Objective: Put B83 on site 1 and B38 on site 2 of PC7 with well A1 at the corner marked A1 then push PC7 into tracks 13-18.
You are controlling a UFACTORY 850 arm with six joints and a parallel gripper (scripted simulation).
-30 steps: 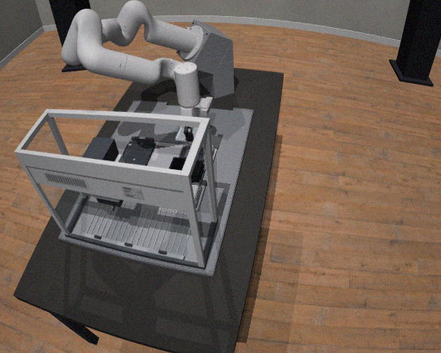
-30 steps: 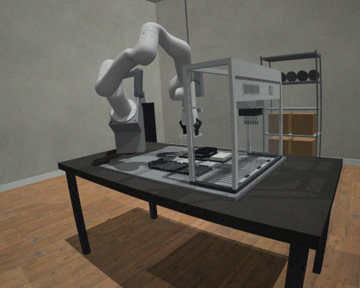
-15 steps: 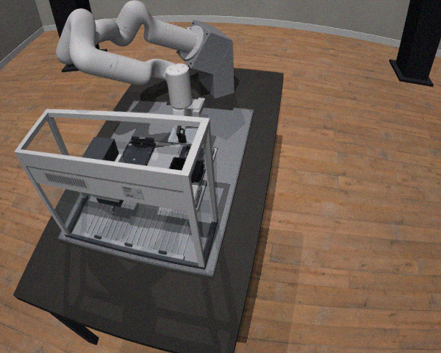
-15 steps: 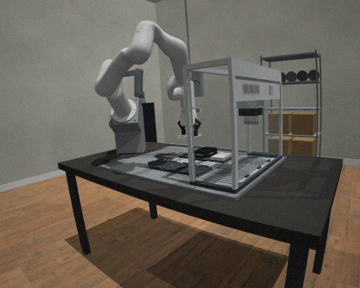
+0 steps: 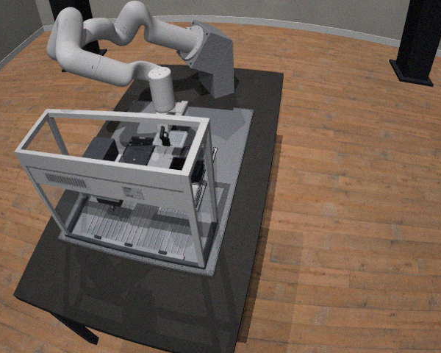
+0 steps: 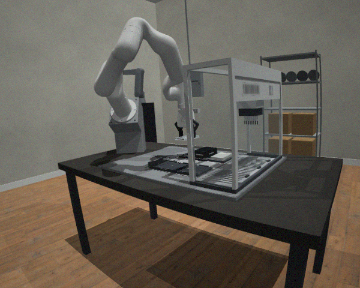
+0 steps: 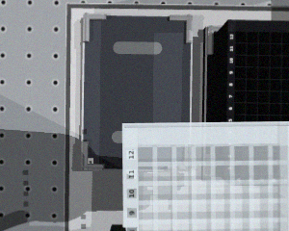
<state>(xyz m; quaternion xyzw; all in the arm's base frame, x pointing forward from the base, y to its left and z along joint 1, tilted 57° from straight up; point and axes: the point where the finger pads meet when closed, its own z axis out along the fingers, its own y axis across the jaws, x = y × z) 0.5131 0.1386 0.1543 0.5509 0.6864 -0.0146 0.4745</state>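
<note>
Now: the dark plate carrier PC7 6 cm ahead of my hand, 18 cm to the right of it and 12 cm below it. From my hand the other things lie so: white plate b38: 1 cm below; then post: 24 cm ahead, 35 cm to the right, 11 cm above; then black deep-well block B83: 8 cm ahead, 7 cm to the left, 11 cm below.
</note>
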